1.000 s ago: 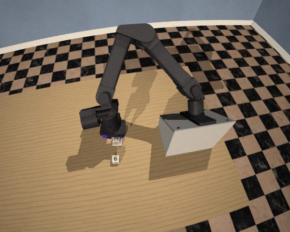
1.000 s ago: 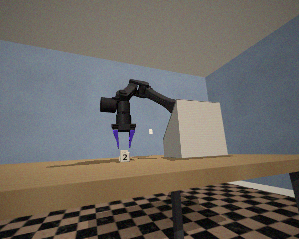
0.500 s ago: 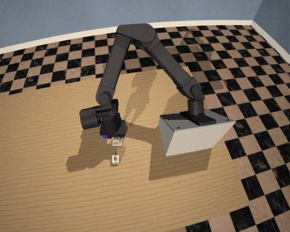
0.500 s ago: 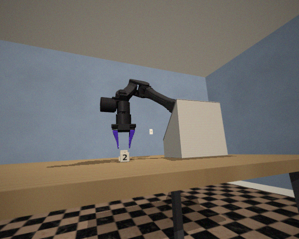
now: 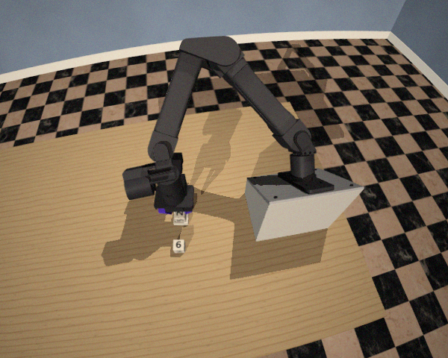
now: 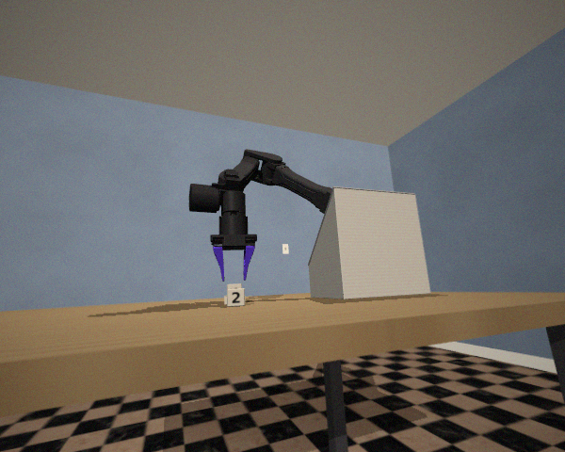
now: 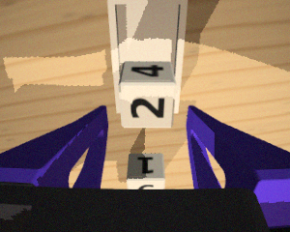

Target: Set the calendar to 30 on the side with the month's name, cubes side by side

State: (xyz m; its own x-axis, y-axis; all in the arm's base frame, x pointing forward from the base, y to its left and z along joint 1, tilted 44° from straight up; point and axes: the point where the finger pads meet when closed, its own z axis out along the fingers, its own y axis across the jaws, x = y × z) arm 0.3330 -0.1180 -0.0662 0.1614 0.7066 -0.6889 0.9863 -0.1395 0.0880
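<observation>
Now: the white tray 50 mm below my hand and 20 mm to the right of it.
</observation>
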